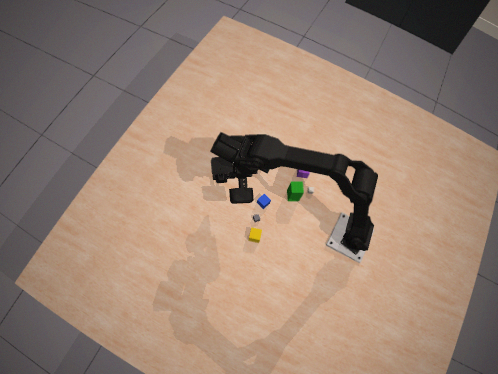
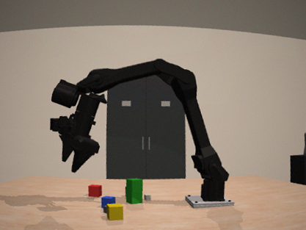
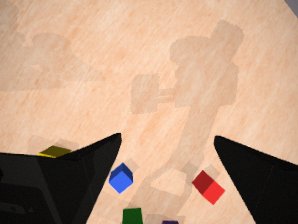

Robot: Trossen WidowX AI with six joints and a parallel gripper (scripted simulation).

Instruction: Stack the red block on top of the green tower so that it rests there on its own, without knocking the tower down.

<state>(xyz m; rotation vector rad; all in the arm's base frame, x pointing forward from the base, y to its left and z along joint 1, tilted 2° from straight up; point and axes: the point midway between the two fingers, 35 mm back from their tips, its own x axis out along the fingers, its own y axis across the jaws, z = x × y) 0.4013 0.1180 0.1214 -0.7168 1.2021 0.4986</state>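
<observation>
Right now my gripper tip is 19 cm to the left of the red block, 10 cm above it and 1 cm past it. From my gripper tip the other things lie so: blue block 11 cm behind, 10 cm below, 4 cm to the right; small grey cube 12 cm behind, 11 cm below, 2 cm to the left; yellow block 16 cm behind, 10 cm below, 7 cm to the left.
</observation>
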